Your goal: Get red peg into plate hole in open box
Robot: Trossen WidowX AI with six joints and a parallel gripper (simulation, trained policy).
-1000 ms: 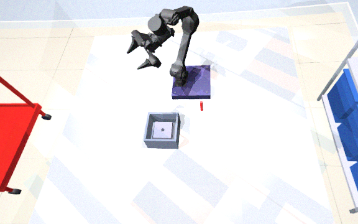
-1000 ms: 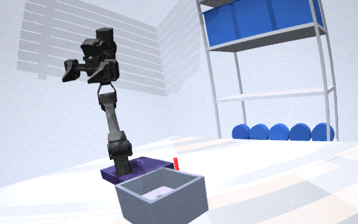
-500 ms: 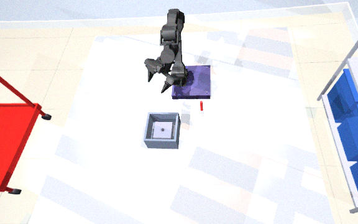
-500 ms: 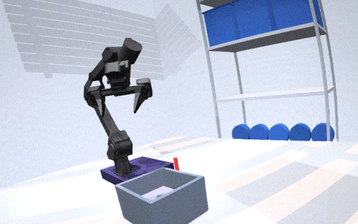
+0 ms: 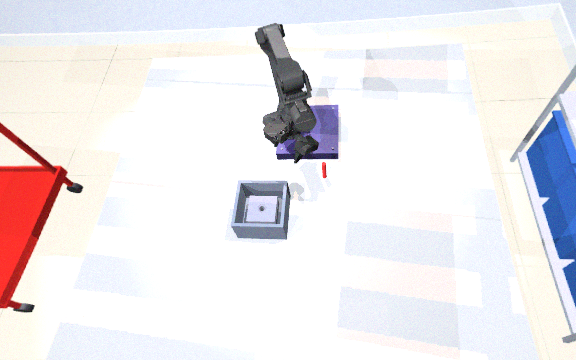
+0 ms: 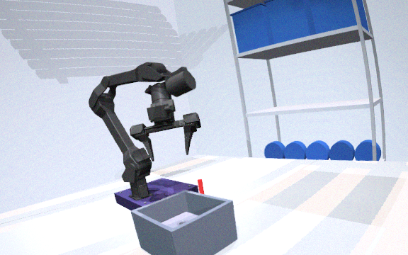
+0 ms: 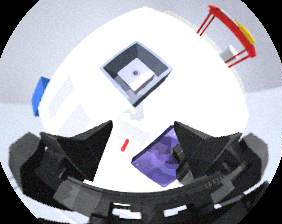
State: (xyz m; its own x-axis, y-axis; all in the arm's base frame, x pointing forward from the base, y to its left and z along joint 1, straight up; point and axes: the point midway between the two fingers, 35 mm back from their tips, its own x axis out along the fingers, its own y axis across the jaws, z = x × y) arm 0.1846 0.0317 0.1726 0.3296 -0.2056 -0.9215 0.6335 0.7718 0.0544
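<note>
Now: gripper tip 14 cm above the red peg, 11 cm to the right of it and 4 cm past it. From my gripper tip the other things lie so: grey box: 15 cm below, 13 cm ahead, 7 cm to the right; pale plate: 13 cm below, 13 cm ahead, 7 cm to the right.
</note>
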